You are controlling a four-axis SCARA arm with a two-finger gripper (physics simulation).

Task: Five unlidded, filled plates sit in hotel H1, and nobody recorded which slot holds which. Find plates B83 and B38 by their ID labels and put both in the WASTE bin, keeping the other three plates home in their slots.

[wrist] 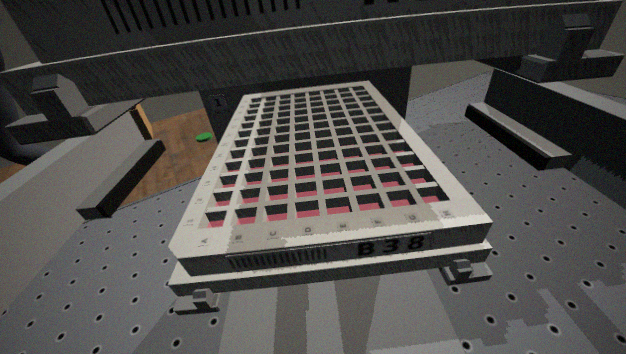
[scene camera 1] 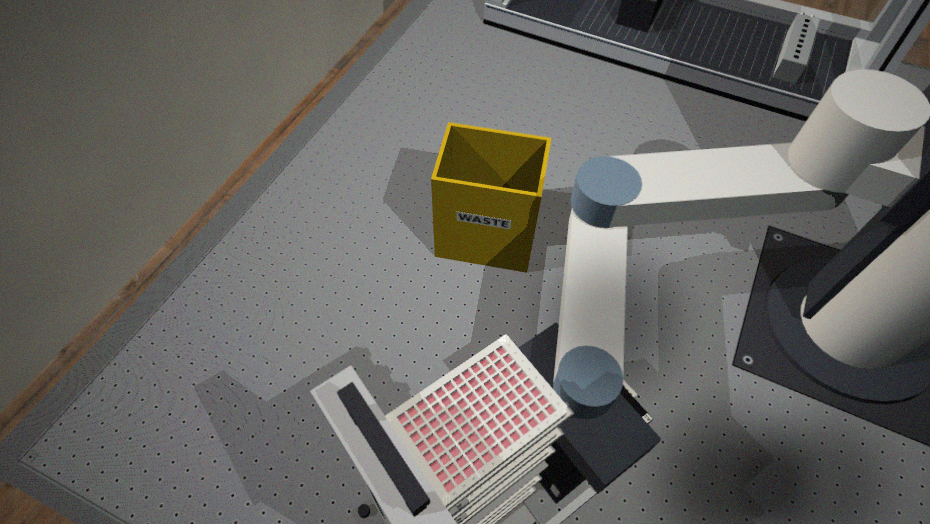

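Seen in the pictures: gripper, between the fingertips: [wrist: 311, 109]; arm's base, origin of its link: [scene camera 1: 844, 330].
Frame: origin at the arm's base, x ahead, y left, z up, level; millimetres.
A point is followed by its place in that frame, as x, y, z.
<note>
Plate B38 [wrist: 390, 245] @[405, 458, 131] rests on its slot ledges at hotel H1's lowest visible level, its pink-filled wells uncovered. My gripper [wrist: 311, 109] @[423, 524, 142] is open, with one finger on each side of B38 and a gap on both sides. The fingers are hidden in scene camera 1. Hotel H1 [scene camera 1: 383, 449] @[454, 594, 481] [wrist: 212, 120] @[390, 609, 120] holds a stack of plates; the top plate [scene camera 1: 481, 416] @[417, 520, 397] shows pink wells. Another level hangs close above B38 in the wrist view, its ID cut off. No B83 label is readable. The yellow WASTE bin [scene camera 1: 480, 244] @[575, 156, 72] stands upright and apart from the hotel.
The dark gripper body [scene camera 1: 611, 439] @[297, 412, 194] is beside the hotel's open side. The robot's base plate [scene camera 1: 751, 338] @[132, 90, 13] is at the right. A dark ribbed tray [scene camera 1: 722, 52] @[334, -520, 62] with a pale slotted block [scene camera 1: 795, 48] @[211, -528, 107] lies at the back. A green disc [wrist: 204, 136] lies on the wooden floor.
</note>
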